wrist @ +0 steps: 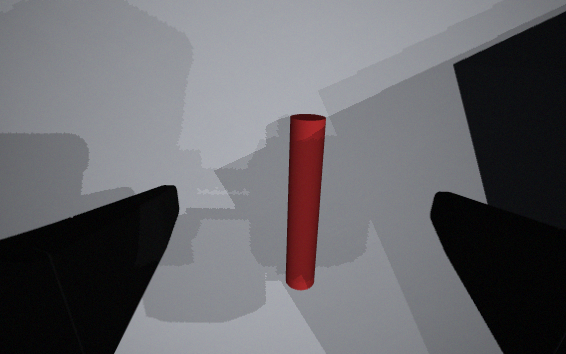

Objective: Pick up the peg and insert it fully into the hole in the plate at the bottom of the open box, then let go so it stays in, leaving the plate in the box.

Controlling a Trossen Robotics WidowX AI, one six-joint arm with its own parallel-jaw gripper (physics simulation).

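Frame: origin at the arm's base, x ahead, y left, z up, level; metres.
Seen in the pictures: gripper, between the fingertips: (305, 201).
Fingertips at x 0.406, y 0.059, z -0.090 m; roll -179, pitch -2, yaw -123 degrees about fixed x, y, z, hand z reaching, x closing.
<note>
Offsets run from my fingertips to a thing's middle. "*": to the spot under its first point. Level surfaces: height alone.
A red cylindrical peg @[dx -0.014, dy +0.007, dz -0.024 m] (304, 202) lies on the grey surface near the middle of the wrist view, its long axis running nearly up and down the picture. My gripper (305, 201) is open, with one black fingertip to the left of the peg and one to the right. The peg shows between the two fingertips with a gap on each side, somewhat nearer the left one, and nothing is held. How high the fingers are above the peg is hard to tell. The hole and the plate do not show in the wrist view.
A dark wall, seemingly the outside of the box @[* dx -0.009, dy -0.072, dz +0.001 m] (520, 115), stands at the upper right, partly behind the right finger. The grey surface @[dz -0.031 m] (250, 50) carries several overlapping shadows around the peg.
</note>
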